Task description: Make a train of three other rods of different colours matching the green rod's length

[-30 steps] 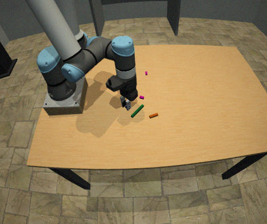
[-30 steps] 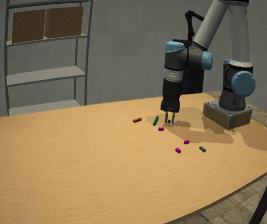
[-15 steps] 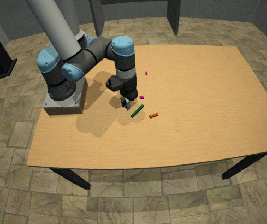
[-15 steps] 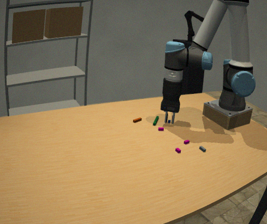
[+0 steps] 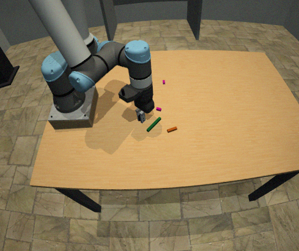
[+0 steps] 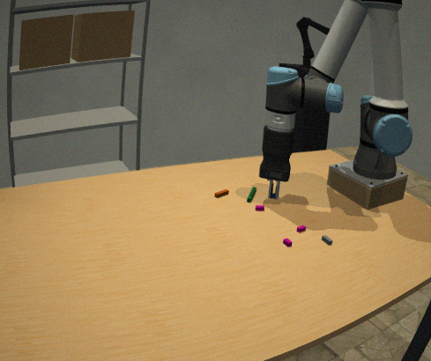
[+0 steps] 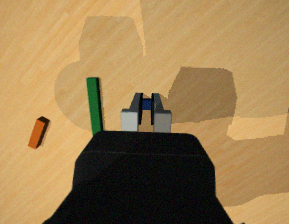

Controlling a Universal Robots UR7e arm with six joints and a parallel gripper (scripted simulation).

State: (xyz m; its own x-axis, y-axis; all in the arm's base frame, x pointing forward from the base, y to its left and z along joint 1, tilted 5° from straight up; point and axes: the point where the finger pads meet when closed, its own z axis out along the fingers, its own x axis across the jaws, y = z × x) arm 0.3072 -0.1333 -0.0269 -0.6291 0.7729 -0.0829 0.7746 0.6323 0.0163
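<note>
The green rod is 5 cm ahead of my hand, 3 cm to the right of it and 1 cm below it. Also, from my hand: grey rod: 25 cm to the left, 5 cm ahead, 1 cm below; then blue rod: 1 cm below; then orange rod: 11 cm ahead, 7 cm to the right, 1 cm below.
</note>
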